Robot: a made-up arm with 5 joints. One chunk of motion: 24 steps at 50 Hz.
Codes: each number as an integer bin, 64 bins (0 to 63) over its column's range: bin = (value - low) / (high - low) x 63, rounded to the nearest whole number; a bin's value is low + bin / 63 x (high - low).
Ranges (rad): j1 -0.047..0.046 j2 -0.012..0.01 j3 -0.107..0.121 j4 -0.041..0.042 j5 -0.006..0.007
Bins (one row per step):
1: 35 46 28 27 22
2: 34 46 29 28 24
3: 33 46 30 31 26
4: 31 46 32 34 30
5: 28 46 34 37 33
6: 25 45 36 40 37
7: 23 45 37 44 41
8: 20 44 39 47 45
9: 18 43 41 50 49
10: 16 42 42 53 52
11: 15 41 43 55 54
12: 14 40 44 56 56
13: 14 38 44 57 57
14: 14 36 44 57 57
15: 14 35 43 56 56
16: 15 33 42 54 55
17: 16 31 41 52 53
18: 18 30 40 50 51
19: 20 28 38 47 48
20: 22 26 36 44 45
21: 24 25 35 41 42
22: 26 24 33 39 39
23: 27 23 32 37 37
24: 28 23 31 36 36
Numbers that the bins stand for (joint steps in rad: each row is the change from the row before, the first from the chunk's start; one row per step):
1: 0.00467 0.00406 -0.00567 -0.00543 -0.00146
2: 0.00319 0.00406 -0.00205 -0.00411 -0.00105
3: 0.00171 0.00406 0.00157 -0.00016 -0.00063
4: -0.00124 0.00406 0.00881 0.00379 0.00019
5: -0.00567 0.00406 0.01605 0.00775 0.00081
6: -0.01010 0.00371 0.02329 0.01170 0.00163
7: -0.01305 0.00371 0.02690 0.01697 0.00246
8: -0.01748 0.00337 0.03414 0.02092 0.00329
9: -0.02043 0.00302 0.04138 0.02487 0.00411
10: -0.02338 0.00267 0.04500 0.02883 0.00473
11: -0.02486 0.00232 0.04862 0.03146 0.00514
12: -0.02633 0.00197 0.05224 0.03278 0.00556
13: -0.02633 0.00127 0.05224 0.03410 0.00576
14: -0.02633 0.00057 0.05224 0.03410 0.00576
15: -0.02633 0.00022 0.04862 0.03278 0.00556
16: -0.02486 -0.00048 0.04500 0.03014 0.00535
17: -0.02338 -0.00117 0.04138 0.02751 0.00494
18: -0.02043 -0.00152 0.03776 0.02487 0.00452
19: -0.01748 -0.00222 0.03052 0.02092 0.00390
20: -0.01452 -0.00292 0.02329 0.01697 0.00329
21: -0.01157 -0.00327 0.01967 0.01302 0.00267
22: -0.00862 -0.00362 0.01243 0.01038 0.00205
23: -0.00714 -0.00397 0.00881 0.00775 0.00163
24: -0.00567 -0.00397 0.00519 0.00643 0.00143

